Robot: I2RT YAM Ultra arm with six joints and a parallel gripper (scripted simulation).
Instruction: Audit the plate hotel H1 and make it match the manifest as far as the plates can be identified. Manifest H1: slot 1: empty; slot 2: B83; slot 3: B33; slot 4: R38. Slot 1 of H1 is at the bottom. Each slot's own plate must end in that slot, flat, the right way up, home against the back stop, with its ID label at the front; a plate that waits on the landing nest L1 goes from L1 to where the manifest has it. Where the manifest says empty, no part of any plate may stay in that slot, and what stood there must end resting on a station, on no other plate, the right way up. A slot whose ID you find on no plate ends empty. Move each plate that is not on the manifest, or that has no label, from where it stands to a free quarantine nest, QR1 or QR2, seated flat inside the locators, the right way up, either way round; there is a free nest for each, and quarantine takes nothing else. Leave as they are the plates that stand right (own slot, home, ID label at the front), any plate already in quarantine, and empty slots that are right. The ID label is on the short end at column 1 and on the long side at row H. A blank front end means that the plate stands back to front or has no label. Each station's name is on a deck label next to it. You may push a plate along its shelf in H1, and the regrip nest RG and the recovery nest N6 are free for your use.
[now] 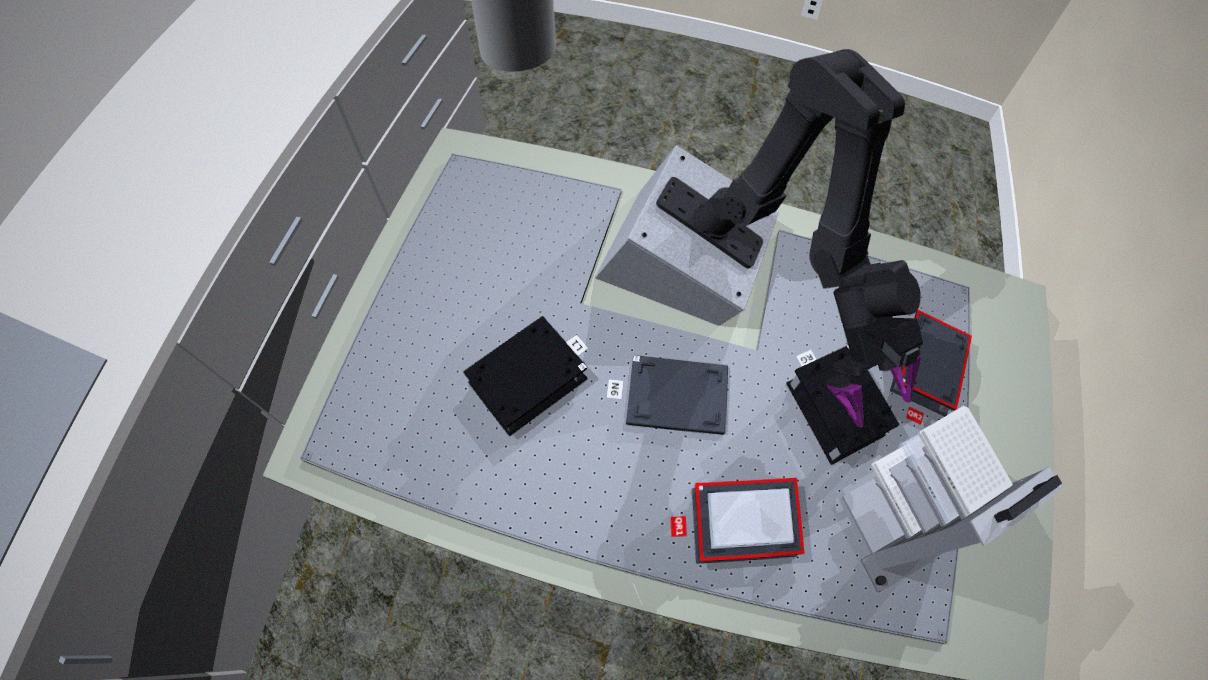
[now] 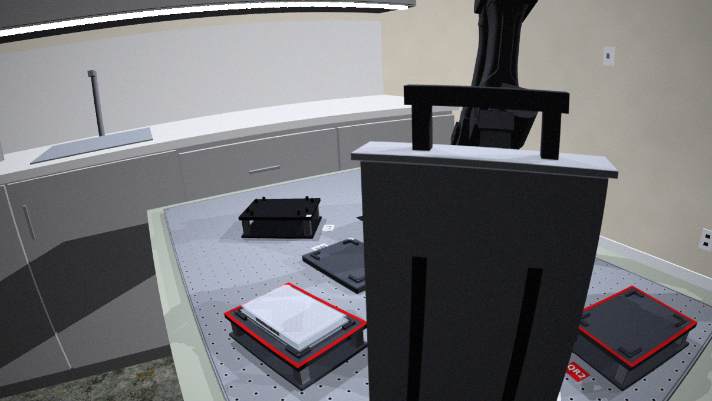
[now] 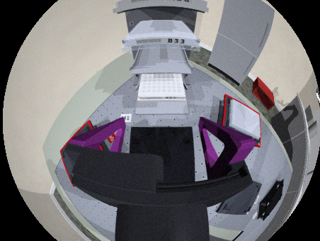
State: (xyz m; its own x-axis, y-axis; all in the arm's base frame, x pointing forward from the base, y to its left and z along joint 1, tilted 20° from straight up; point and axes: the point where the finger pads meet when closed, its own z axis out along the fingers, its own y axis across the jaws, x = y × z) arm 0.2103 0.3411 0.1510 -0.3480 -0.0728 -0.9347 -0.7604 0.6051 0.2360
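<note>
The regrip nest RG lies 8 cm below my hand, 4 cm to the right of it and 4 cm behind it. Also, from my hand: quarantine nest QR2: 20 cm behind, 11 cm to the left, 10 cm below; hotel H1: 16 cm to the left, 13 cm ahead, 1 cm above; plate labelled B33: 10 cm to the left, 8 cm ahead, 7 cm above.
</note>
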